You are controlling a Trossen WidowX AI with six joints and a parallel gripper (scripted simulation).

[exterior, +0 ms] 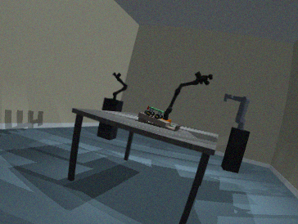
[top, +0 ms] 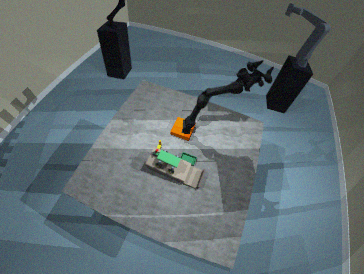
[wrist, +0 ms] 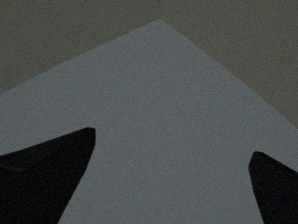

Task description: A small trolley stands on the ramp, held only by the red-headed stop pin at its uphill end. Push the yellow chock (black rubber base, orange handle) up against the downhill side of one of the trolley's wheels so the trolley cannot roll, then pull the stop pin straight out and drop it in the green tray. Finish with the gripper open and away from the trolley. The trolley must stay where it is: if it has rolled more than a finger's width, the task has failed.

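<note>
Right now the yellow chock is 69 cm below my gripper tip, 59 cm to the right of it and 35 cm ahead of it. The rest, counted from my gripper tip: stop pin 58 cm to the right, 58 cm below, 47 cm ahead; green trolley 60 cm below, 50 cm ahead, 48 cm to the right; green tray 72 cm below, 40 cm ahead, 35 cm to the right.
</note>
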